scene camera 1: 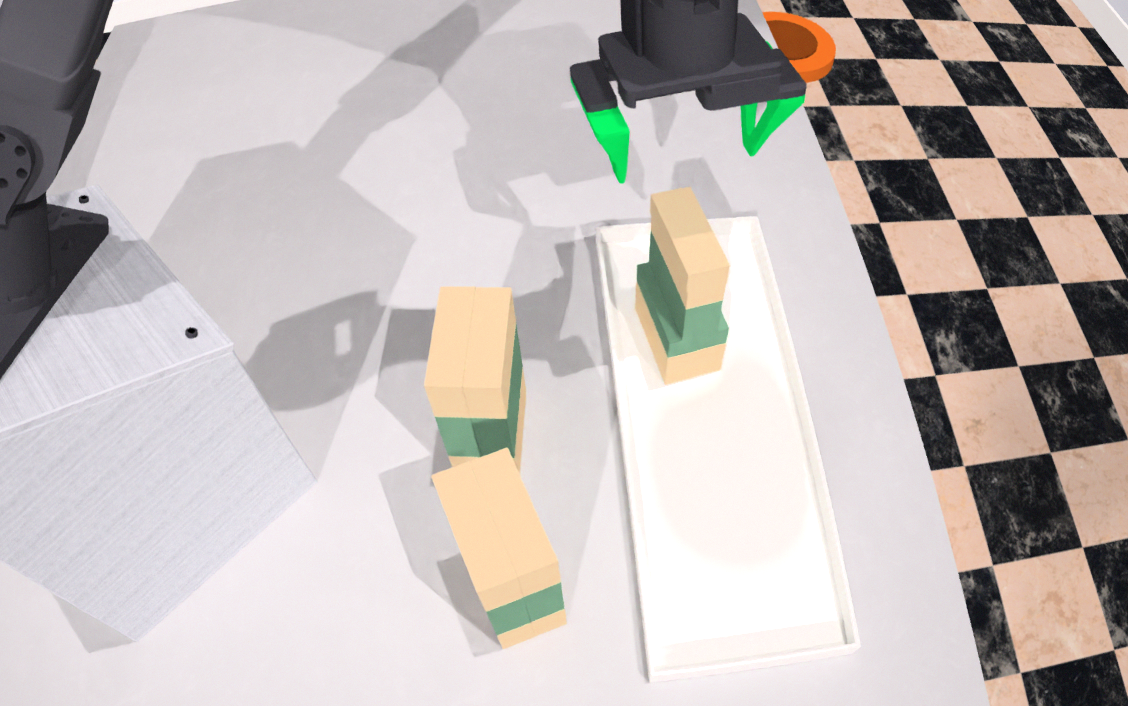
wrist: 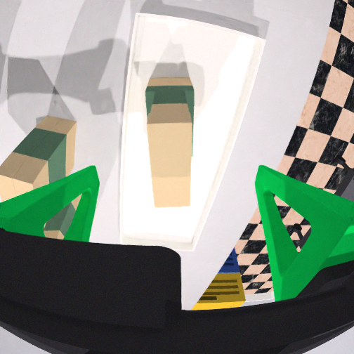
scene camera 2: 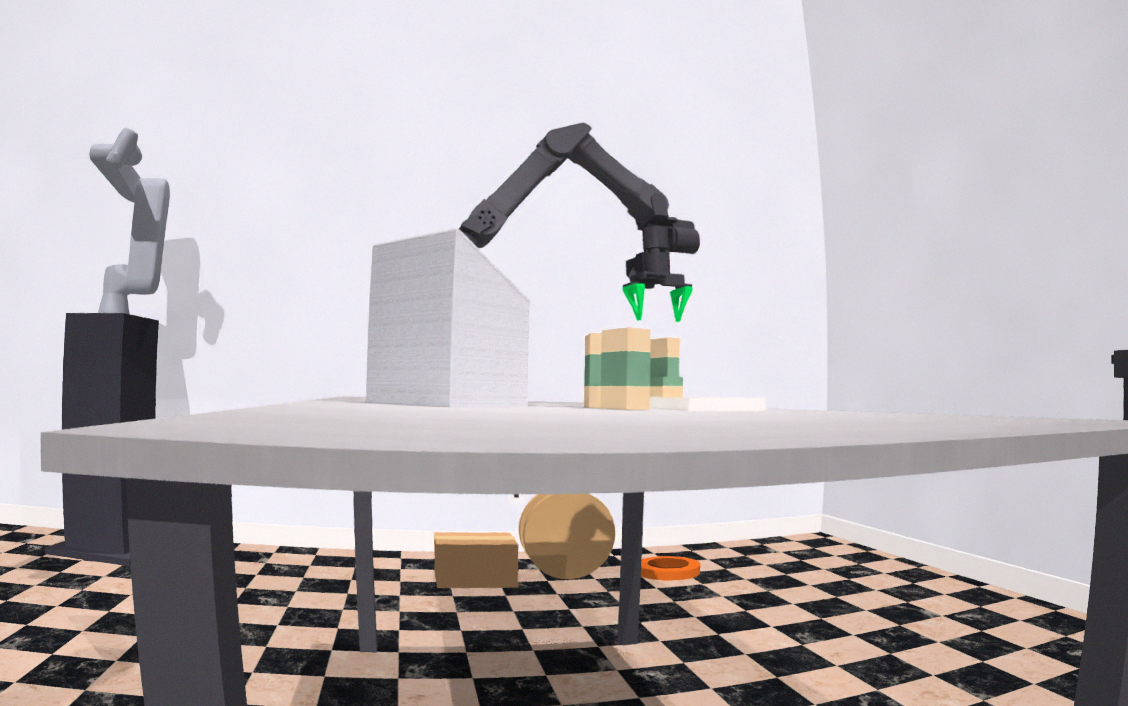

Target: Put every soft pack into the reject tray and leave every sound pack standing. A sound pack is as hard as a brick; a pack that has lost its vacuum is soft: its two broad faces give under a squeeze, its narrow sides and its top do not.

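Where they show: gripper, fingertip midpoint: (scene camera 1: 685, 163) (scene camera 2: 659, 321); arm's base at its link origin: (scene camera 1: 7, 295) (scene camera 2: 449, 272).
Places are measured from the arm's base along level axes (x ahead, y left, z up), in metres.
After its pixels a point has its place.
Observation:
My green-tipped gripper (scene camera 1: 687, 167) @(x 0.430, y 0.175, z -0.064 m) (scene camera 2: 658, 320) @(x 0.430, y 0.175, z -0.064 m) (wrist: 176, 174) is wide open and empty, raised above the far end of the white reject tray (scene camera 1: 732, 499) @(x 0.478, y 0.003, z -0.243 m) (scene camera 2: 732, 403) @(x 0.502, y -0.129, z -0.234 m) (wrist: 215, 120). A tan pack with a green band (scene camera 1: 707, 320) @(x 0.452, y 0.112, z -0.165 m) (scene camera 2: 665, 366) @(x 0.432, y 0.113, z -0.163 m) (wrist: 170, 155) stands upright in the tray; its upper part is narrower than its lower part. A second pack (scene camera 1: 470, 341) @(x 0.291, y 0.047, z -0.107 m) (scene camera 2: 592, 370) @(x 0.271, y 0.012, z -0.177 m) (wrist: 35, 150) stands on the table left of the tray. A third pack (scene camera 1: 503, 532) @(x 0.326, y -0.084, z -0.107 m) (scene camera 2: 625, 366) @(x 0.313, y -0.117, z -0.173 m) stands nearer the front, at an angle and close to the second. A finger mostly hides it in the wrist view.
The large grey block (scene camera 1: 149, 466) @(x 0.094, y -0.069, z -0.089 m) (scene camera 2: 415, 333) @(x -0.047, y -0.098, z -0.123 m) bearing the arm stands left of the packs. The table edge and checkered floor lie right of the tray. An orange ring (scene camera 1: 823, 62) (scene camera 2: 670, 576) lies on the floor. A blue and yellow object (wrist: 220, 287) shows in the wrist view.

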